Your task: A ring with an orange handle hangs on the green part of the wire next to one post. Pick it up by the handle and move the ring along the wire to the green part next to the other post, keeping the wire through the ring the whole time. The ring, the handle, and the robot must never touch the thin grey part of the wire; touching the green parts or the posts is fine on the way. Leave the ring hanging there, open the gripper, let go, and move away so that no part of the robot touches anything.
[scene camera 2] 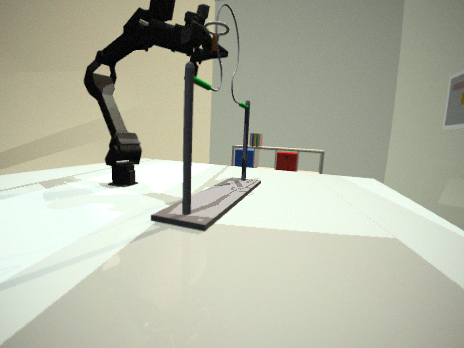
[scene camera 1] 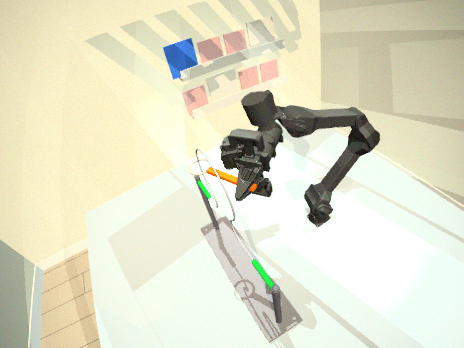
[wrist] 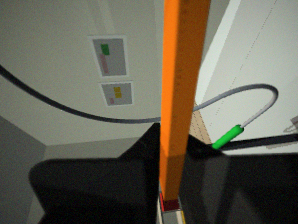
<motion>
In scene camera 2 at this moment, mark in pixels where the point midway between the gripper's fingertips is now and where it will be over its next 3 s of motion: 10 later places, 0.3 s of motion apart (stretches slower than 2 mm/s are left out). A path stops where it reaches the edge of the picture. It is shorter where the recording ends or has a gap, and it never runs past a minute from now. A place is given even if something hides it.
The gripper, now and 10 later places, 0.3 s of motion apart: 227,54; 227,56; 227,57; 227,58; 227,59; 226,61; 226,62; 226,63; 225,64; 224,66; 224,66
</motion>
